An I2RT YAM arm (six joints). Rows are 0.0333 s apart.
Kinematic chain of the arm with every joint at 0, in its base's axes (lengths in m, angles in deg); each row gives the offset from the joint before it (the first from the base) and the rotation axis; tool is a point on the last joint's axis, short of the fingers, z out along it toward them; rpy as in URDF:
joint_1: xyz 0 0 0.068 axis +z
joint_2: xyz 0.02 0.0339 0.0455 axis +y
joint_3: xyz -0.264 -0.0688 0 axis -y
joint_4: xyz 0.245 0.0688 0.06 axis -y
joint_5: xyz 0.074 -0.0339 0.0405 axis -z
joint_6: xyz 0.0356 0 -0.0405 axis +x
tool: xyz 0 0 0 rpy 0 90 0
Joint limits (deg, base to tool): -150..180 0..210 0..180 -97..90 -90..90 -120..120
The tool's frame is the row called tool.
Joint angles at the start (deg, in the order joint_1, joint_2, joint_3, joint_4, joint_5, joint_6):
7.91, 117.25, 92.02, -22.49, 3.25, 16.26
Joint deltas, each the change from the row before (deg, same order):
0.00, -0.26, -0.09, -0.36, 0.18, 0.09
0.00, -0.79, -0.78, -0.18, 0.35, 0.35
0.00, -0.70, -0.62, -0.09, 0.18, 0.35
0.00, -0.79, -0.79, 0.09, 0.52, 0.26
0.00, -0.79, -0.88, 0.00, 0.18, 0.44
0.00, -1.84, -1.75, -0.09, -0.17, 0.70
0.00, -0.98, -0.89, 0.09, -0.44, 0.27
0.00, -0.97, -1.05, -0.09, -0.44, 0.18
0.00, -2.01, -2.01, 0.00, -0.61, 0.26
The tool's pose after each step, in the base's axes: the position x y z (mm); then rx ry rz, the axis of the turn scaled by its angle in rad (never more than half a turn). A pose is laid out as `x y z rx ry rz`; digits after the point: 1 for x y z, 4 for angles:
456.5 61.3 218.0 0.2049 2.4000 0.1242
453.1 60.6 219.5 0.2151 2.4013 0.1191
450.3 60.1 221.2 0.2239 2.4004 0.1181
447.1 59.3 222.9 0.2333 2.3967 0.1099
443.7 58.7 223.9 0.2440 2.3969 0.1093
436.0 57.8 227.6 0.2574 2.3963 0.1184
432.1 57.5 229.9 0.2594 2.3943 0.1305
427.7 57.2 230.9 0.2600 2.3985 0.1403
419.0 56.3 233.9 0.2607 2.4001 0.1550

